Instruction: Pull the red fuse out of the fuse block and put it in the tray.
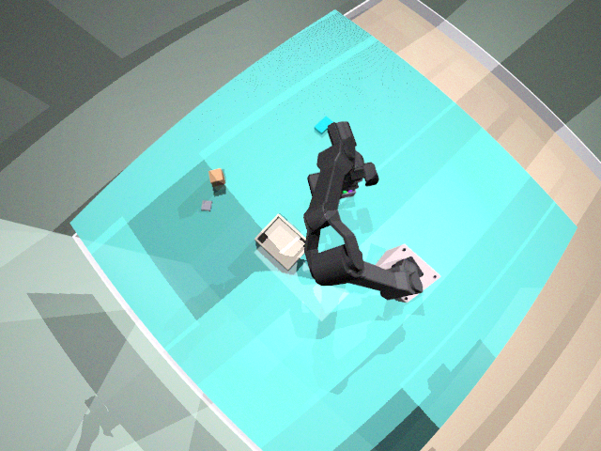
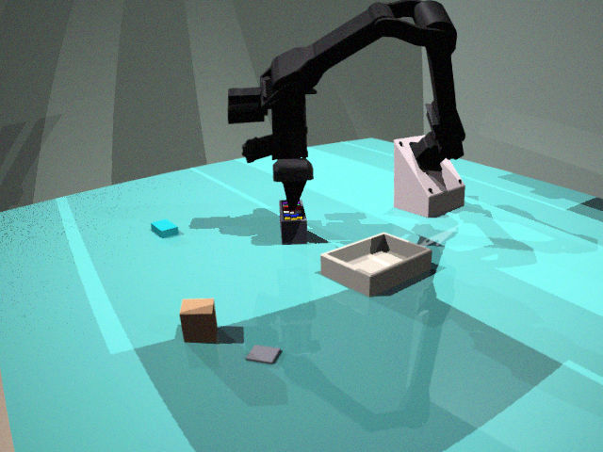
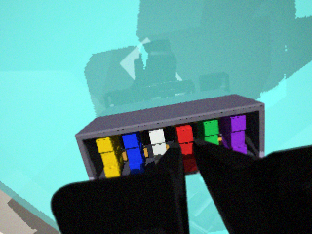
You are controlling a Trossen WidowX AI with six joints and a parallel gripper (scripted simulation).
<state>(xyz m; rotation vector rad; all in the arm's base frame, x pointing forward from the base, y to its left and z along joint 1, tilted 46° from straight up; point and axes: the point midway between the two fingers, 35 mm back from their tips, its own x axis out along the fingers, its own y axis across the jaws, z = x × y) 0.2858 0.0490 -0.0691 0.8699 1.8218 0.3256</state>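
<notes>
My gripper tip is 20 mm to the left of the green fuse, 10 mm past it and 10 mm above it. Round my gripper tip: purple fuse: 30 mm to the right, 10 mm below, 10 mm behind; then white fuse: 20 mm to the left, 10 mm below, 10 mm ahead; then red fuse: 10 mm below.
</notes>
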